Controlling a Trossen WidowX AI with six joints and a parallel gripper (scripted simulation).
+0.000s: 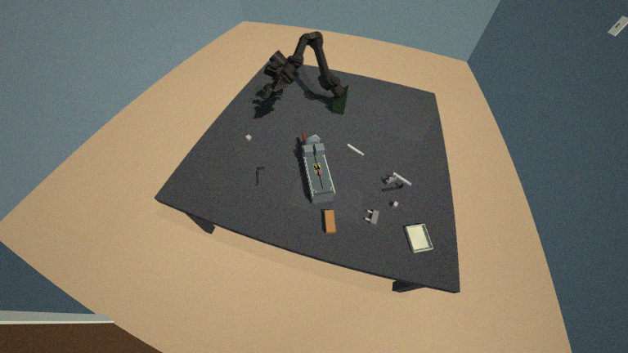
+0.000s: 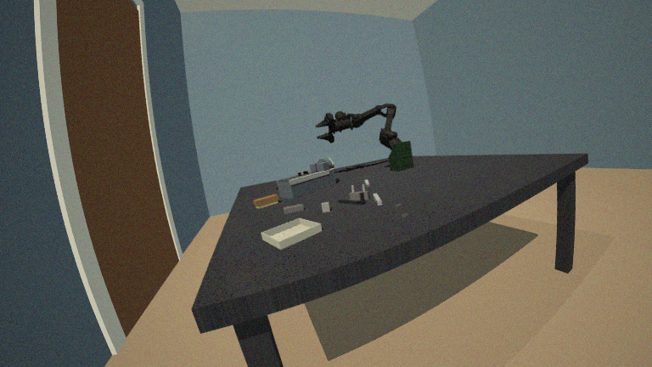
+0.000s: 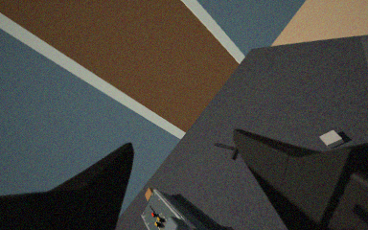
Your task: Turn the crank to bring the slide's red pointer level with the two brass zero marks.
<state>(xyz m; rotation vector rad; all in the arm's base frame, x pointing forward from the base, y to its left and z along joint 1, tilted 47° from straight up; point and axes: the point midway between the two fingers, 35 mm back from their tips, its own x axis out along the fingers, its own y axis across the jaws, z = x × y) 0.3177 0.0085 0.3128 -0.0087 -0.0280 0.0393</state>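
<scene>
Right now my gripper tip is 180 mm to the right of the crank and 190 mm above it. Round my gripper tip: orange crank handle 10 mm behind, 160 mm to the left, 200 mm below; red pointer 160 mm ahead, 310 mm to the left, 190 mm below; orange block 310 mm ahead, 420 mm to the left, 260 mm below.
</scene>
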